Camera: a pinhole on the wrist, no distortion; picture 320 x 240 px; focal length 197.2 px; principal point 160.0 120.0 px. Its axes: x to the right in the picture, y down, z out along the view. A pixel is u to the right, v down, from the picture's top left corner.
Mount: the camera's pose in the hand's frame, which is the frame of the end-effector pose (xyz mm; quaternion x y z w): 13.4 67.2 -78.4 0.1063 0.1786 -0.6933 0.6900
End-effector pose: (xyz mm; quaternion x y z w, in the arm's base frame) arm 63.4 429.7 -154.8 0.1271 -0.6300 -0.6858 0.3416
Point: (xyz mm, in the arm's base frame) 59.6 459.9 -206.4
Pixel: 268.4 37.2
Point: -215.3 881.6 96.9
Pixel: 36.0 86.9
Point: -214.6 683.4 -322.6
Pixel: 206.7 96.9
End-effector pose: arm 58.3 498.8 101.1 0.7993 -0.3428 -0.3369 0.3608
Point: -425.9 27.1 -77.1
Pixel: 13.2 146.8
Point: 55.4 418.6 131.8
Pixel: 79.0 186.4
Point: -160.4 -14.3 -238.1
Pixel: 82.8 223.3
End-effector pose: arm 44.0 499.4 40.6 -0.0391 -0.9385 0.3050 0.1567
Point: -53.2 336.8 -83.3
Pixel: 158.5 111.3
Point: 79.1 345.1 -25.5
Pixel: 212.7 26.4
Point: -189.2 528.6 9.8
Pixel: outside the picture
